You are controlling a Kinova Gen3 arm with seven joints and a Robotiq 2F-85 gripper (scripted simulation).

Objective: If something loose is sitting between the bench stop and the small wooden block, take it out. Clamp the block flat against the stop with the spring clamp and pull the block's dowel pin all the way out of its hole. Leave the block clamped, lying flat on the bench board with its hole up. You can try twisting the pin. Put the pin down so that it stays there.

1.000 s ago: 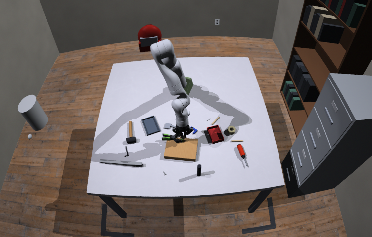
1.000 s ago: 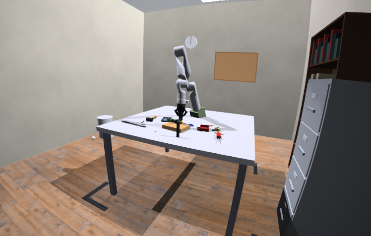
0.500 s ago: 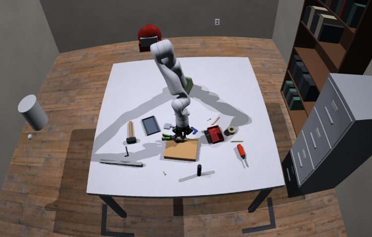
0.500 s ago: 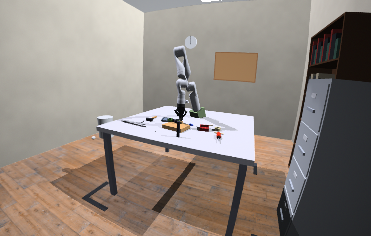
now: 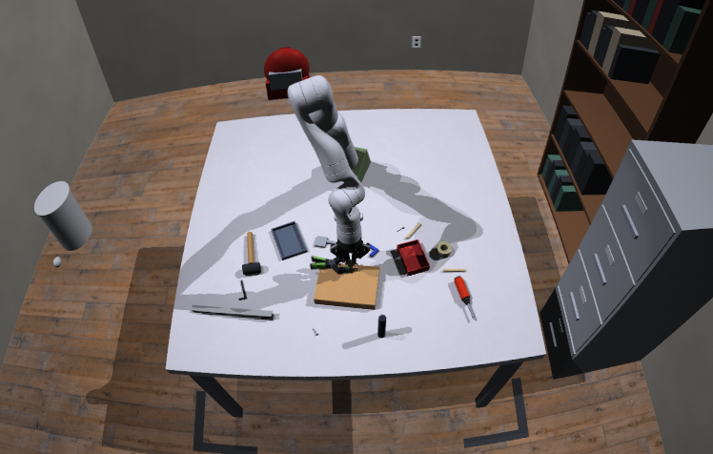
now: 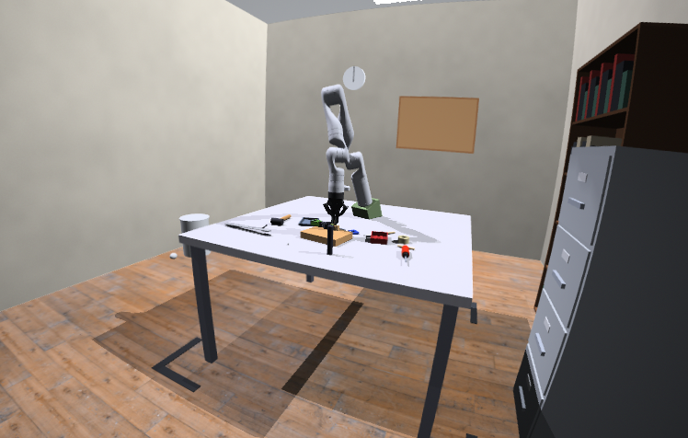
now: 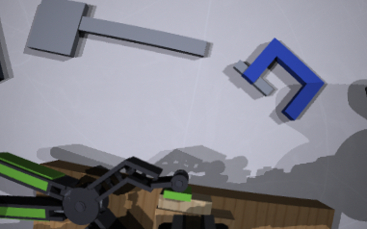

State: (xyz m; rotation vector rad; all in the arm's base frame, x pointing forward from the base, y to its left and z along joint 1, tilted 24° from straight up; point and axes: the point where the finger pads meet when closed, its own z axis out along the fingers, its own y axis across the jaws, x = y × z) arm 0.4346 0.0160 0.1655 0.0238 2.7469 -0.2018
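Right now my hand is 2 cm above the round dowel pin. From my hand the other things lie so: grey t-shaped tool (13 cm behind, 7 cm to the right, 7 cm below); then wooden bench board (5 cm ahead, 2 cm to the right, 5 cm below); then wooden block (4 cm below).
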